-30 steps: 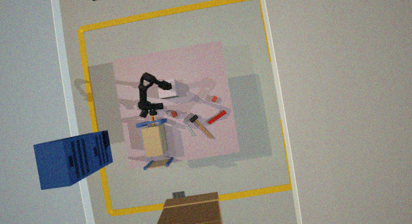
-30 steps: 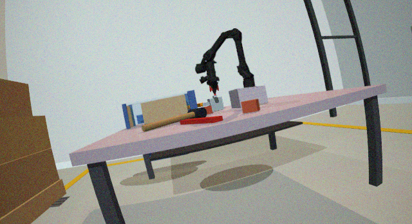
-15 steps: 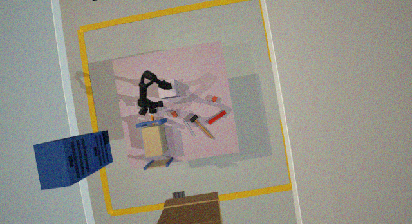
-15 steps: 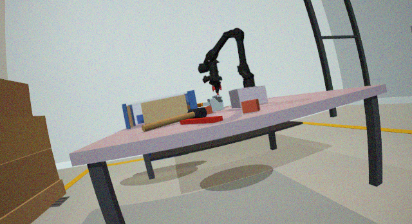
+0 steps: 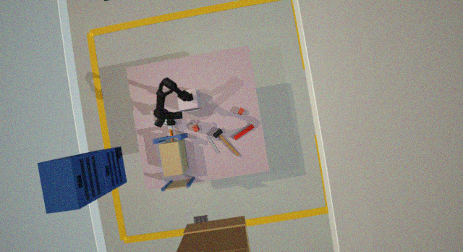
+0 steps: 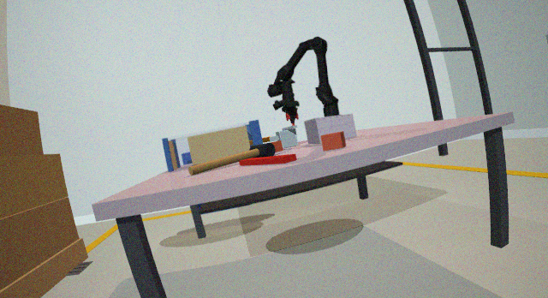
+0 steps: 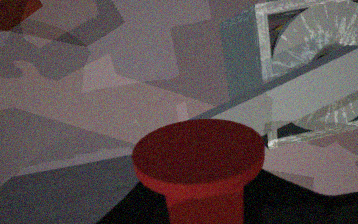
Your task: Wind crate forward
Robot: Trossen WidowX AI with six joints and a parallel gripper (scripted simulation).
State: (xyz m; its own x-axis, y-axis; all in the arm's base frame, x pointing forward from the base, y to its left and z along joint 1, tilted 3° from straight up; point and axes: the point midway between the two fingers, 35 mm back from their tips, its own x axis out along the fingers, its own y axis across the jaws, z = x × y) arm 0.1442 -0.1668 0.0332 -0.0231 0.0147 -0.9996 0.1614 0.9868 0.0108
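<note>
Right now the winch handle is 40 mm to the right of my gripper tip and 10 mm below it. From my gripper tip the other things lie so: grey winch: 100 mm to the right, 80 mm below; then blue steel frame: 180 mm ahead, 110 mm to the right, 10 mm below; then red knob: 20 mm above.
</note>
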